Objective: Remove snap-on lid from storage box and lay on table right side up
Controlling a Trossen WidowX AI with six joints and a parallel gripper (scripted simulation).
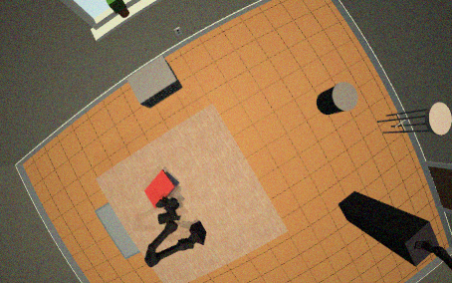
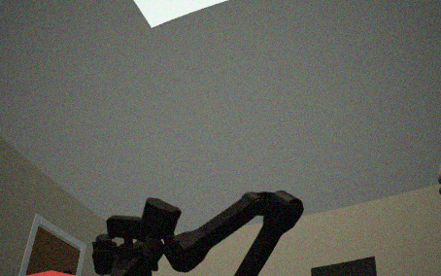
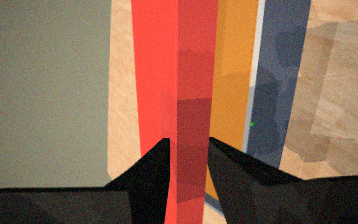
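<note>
The red lid lies 70 mm ahead of my gripper tip, 30 mm below it and 20 mm to the left of it. The rest, counted from my gripper tip: blue box: 110 mm below, 60 mm ahead, 20 mm to the left.
</note>
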